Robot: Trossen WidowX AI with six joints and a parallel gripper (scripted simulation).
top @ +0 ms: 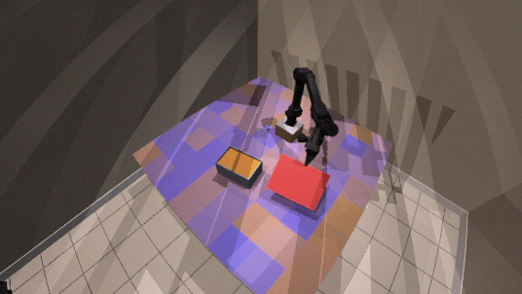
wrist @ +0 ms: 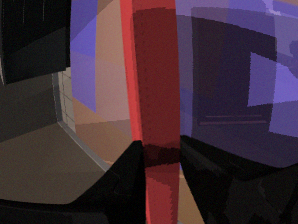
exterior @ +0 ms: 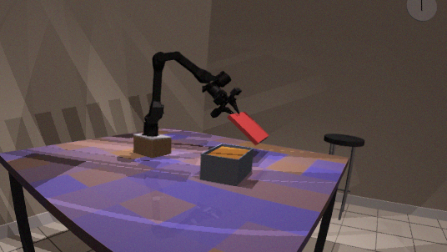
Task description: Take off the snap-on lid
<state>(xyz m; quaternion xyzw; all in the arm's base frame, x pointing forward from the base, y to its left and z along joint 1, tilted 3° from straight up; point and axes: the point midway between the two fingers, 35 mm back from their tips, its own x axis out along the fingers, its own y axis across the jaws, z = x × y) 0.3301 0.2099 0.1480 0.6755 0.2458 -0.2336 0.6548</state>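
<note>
My gripper tip is 7 cm short of the red lid and 5 cm above it. Also, from my gripper tip: dark grey storage box 7 cm ahead, 32 cm to the right, 15 cm below.
</note>
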